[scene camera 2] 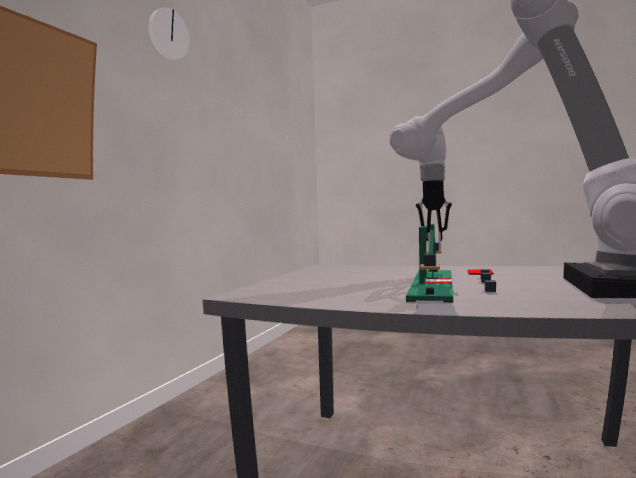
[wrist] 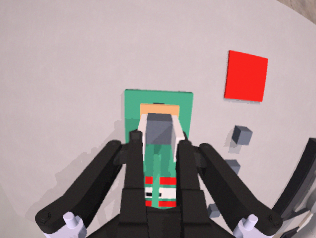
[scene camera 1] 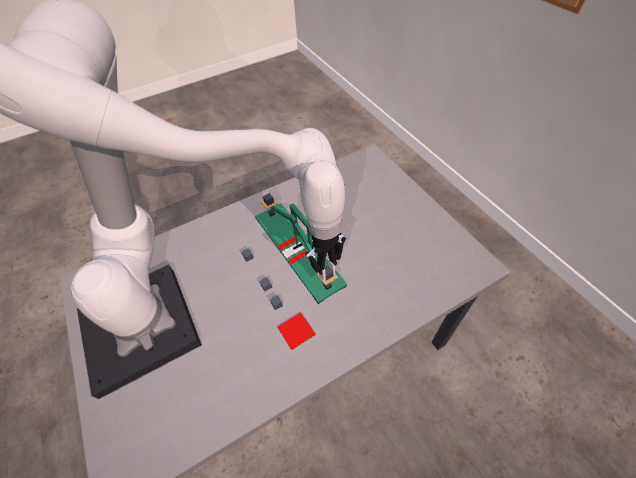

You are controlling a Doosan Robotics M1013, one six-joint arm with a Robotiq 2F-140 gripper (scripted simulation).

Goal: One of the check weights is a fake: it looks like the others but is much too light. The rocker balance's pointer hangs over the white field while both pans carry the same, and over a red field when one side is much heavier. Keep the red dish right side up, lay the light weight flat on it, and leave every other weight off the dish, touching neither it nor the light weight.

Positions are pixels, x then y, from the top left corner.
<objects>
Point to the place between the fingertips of my gripper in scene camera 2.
434,250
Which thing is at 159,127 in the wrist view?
A grey weight.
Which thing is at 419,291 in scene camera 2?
A green rocker balance.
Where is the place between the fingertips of my gripper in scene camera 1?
327,275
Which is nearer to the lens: the green rocker balance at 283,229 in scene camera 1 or the red dish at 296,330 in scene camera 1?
The red dish.
</objects>
